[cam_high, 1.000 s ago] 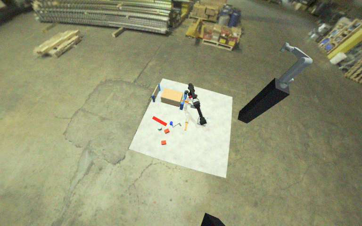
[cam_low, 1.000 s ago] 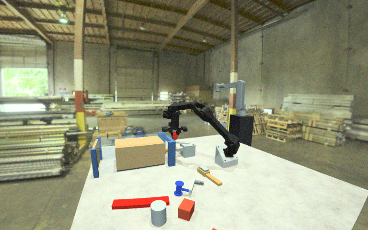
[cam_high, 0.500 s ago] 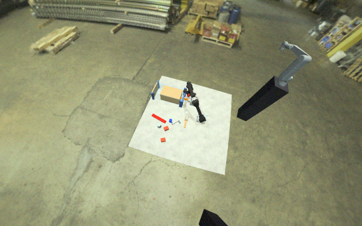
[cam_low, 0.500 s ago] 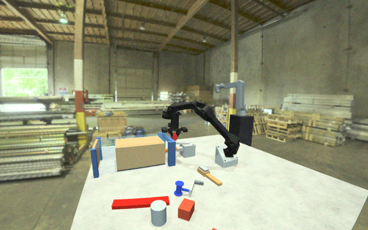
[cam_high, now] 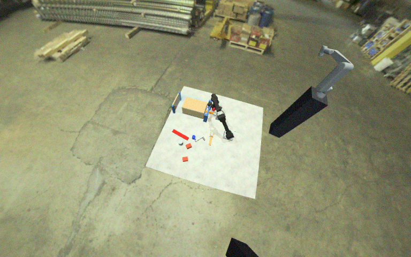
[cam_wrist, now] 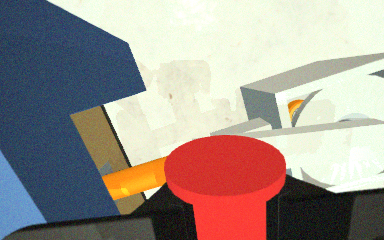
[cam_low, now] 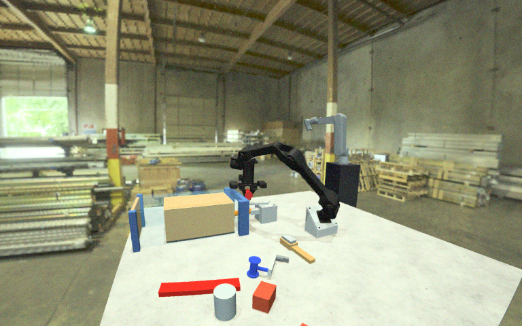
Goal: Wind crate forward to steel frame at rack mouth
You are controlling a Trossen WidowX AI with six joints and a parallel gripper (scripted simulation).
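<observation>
The red-knobbed winch handle lies 4 cm behind my gripper tip, 1 cm to the left of it and 1 cm below it. Round my gripper tip: blue frame (6 cm ahead, 3 cm to the left, 1 cm below); red knob (1 cm to the left, 2 cm above); grey winch (11 cm behind, 8 cm below).
</observation>
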